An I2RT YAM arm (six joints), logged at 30 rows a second.
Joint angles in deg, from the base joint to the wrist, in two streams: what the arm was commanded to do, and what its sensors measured. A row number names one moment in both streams.
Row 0, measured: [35.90 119.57 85.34 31.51 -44.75 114.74]
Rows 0 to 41, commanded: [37.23 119.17 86.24 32.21 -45.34 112.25]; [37.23 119.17 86.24 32.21 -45.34 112.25]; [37.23 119.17 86.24 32.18 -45.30 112.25]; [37.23 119.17 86.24 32.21 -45.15 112.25]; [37.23 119.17 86.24 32.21 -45.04 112.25]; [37.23 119.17 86.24 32.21 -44.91 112.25]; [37.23 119.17 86.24 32.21 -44.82 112.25]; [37.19 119.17 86.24 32.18 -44.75 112.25]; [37.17 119.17 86.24 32.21 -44.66 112.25]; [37.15 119.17 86.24 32.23 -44.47 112.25]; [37.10 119.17 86.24 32.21 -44.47 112.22]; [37.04 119.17 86.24 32.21 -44.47 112.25]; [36.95 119.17 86.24 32.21 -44.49 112.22]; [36.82 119.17 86.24 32.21 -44.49 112.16]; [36.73 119.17 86.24 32.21 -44.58 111.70]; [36.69 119.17 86.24 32.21 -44.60 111.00]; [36.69 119.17 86.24 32.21 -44.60 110.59]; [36.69 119.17 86.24 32.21 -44.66 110.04]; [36.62 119.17 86.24 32.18 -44.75 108.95]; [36.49 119.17 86.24 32.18 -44.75 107.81]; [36.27 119.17 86.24 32.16 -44.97 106.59]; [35.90 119.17 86.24 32.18 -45.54 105.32]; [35.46 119.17 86.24 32.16 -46.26 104.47]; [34.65 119.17 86.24 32.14 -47.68 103.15]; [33.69 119.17 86.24 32.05 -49.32 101.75]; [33.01 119.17 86.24 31.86 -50.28 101.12]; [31.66 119.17 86.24 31.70 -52.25 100.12]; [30.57 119.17 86.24 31.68 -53.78 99.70]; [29.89 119.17 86.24 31.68 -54.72 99.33]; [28.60 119.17 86.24 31.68 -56.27 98.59]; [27.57 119.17 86.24 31.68 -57.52 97.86]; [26.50 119.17 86.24 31.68 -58.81 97.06]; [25.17 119.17 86.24 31.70 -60.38 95.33]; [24.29 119.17 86.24 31.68 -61.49 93.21]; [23.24 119.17 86.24 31.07 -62.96 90.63]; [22.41 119.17 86.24 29.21 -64.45 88.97]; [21.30 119.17 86.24 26.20 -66.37 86.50]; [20.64 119.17 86.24 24.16 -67.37 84.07]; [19.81 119.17 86.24 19.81 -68.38 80.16]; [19.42 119.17 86.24 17.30 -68.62 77.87]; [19.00 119.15 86.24 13.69 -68.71 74.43]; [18.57 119.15 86.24 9.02 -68.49 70.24]
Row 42, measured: [19.49 119.57 85.69 14.83 -64.99 83.81]
